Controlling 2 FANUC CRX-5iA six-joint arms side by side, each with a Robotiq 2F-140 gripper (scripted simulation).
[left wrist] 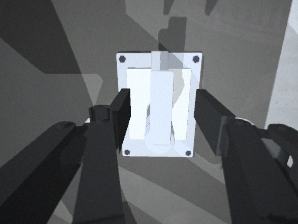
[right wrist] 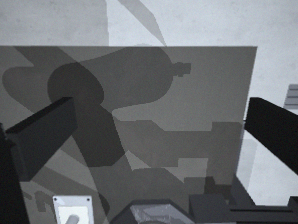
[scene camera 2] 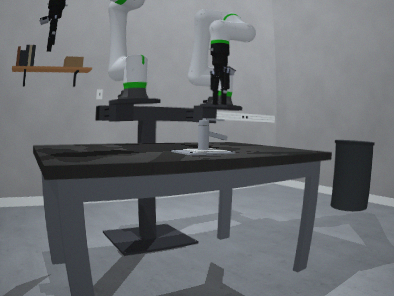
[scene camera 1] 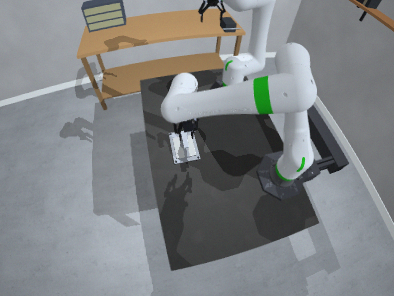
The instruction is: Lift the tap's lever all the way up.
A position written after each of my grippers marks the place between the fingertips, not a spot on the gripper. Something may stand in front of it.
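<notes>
I can see my left gripper (scene camera 2: 219, 104) (left wrist: 162, 102), and my right gripper (right wrist: 160, 113) is visible to me too. There is also a tap (left wrist: 138, 79), along with a white base plate (left wrist: 131, 147).
</notes>
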